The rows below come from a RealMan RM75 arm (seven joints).
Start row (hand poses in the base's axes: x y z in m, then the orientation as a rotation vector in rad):
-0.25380, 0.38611, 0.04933, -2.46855, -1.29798, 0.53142
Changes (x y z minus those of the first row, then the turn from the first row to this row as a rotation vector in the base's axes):
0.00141, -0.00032, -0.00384, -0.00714, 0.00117, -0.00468
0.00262, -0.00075, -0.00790, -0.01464, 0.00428, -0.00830
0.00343, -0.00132, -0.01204, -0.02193, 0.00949, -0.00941
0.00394, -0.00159, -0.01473, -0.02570, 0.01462, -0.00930
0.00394, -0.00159, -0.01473, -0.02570, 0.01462, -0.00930
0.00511, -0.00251, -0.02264, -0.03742, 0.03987, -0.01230
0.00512, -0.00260, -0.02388, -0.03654, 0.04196, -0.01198
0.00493, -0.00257, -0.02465, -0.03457, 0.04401, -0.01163
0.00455, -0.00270, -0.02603, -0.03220, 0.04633, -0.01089
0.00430, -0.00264, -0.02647, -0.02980, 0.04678, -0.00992
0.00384, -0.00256, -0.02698, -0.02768, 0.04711, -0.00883
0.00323, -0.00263, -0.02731, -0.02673, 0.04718, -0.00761
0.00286, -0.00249, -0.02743, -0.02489, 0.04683, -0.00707
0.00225, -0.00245, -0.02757, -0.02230, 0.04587, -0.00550
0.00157, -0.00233, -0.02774, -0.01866, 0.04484, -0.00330
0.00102, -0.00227, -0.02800, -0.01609, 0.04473, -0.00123
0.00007, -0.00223, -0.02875, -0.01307, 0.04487, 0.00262
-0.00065, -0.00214, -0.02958, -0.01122, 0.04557, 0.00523
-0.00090, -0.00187, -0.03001, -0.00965, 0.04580, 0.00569
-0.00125, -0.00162, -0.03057, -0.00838, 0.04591, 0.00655
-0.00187, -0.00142, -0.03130, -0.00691, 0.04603, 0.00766
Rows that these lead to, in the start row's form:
-0.25239, 0.38579, 0.04549, -2.47608, -1.29175, 0.53719
-0.25118, 0.38536, 0.04143, -2.48220, -1.28615, 0.54578
-0.25037, 0.38479, 0.03729, -2.48560, -1.28298, 0.55729
-0.24986, 0.38452, 0.03460, -2.48555, -1.28130, 0.56625
-0.24986, 0.38452, 0.03460, -2.48555, -1.28130, 0.56625
-0.24869, 0.38360, 0.02669, -2.48137, -1.26797, 0.60406
-0.24868, 0.38351, 0.02545, -2.47925, -1.26755, 0.60586
-0.24887, 0.38354, 0.02468, -2.47626, -1.26715, 0.60675
-0.24925, 0.38341, 0.02330, -2.47260, -1.26715, 0.60774
-0.24950, 0.38347, 0.02286, -2.46993, -1.26816, 0.60660
-0.24996, 0.38355, 0.02235, -2.46748, -1.26939, 0.60557
-0.25057, 0.38348, 0.02202, -2.46606, -1.27092, 0.60521
-0.25094, 0.38362, 0.02190, -2.46453, -1.27170, 0.60348
-0.25155, 0.38366, 0.02176, -2.46224, -1.27404, 0.60072
-0.25223, 0.38378, 0.02159, -2.45882, -1.27717, 0.59721
-0.25278, 0.38384, 0.02133, -2.45577, -1.27981, 0.59556
-0.25373, 0.38388, 0.02058, -2.45128, -1.28464, 0.59429
-0.25445, 0.38397, 0.01975, -2.44803, -1.28768, 0.59428
-0.25470, 0.38424, 0.01932, -2.44640, -1.28812, 0.59342
-0.25505, 0.38449, 0.01876, -2.44487, -1.28914, 0.59276
-0.25567, 0.38469, 0.01803, -2.44305, -1.29047, 0.59201

